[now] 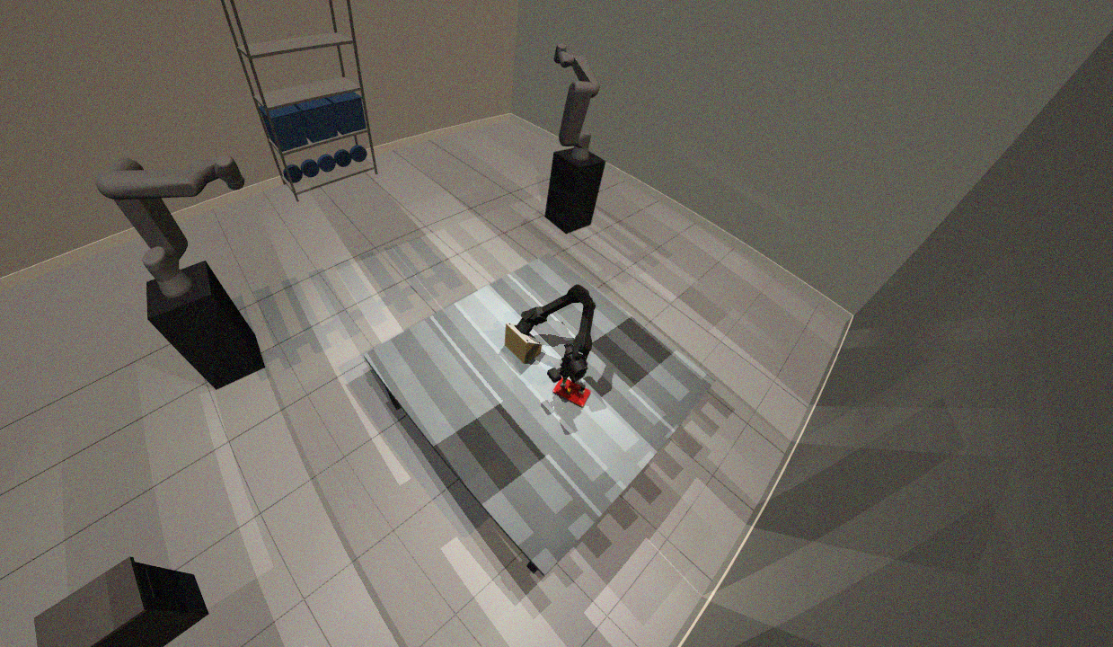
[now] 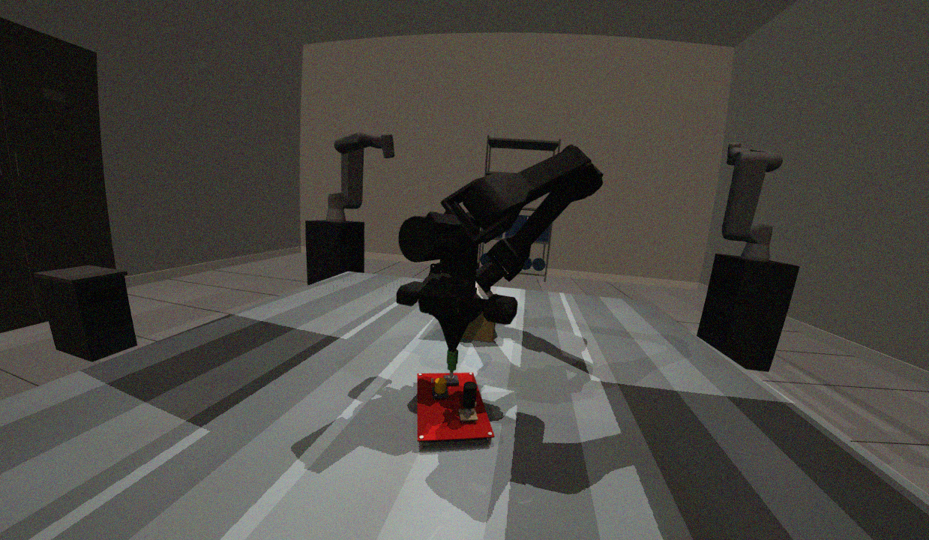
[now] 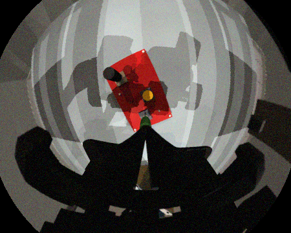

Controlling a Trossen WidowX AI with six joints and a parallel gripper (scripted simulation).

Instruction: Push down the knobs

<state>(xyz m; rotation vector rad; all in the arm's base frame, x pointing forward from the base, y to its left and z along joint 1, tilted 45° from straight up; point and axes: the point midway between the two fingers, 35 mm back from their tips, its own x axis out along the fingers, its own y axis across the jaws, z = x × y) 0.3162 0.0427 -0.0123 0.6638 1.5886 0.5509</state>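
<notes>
My gripper tip is now 8 cm short of the black knob, 5 cm to the right of it and 2 cm above it. The rest, counted from my gripper tip: green knob 2 cm below.
</notes>
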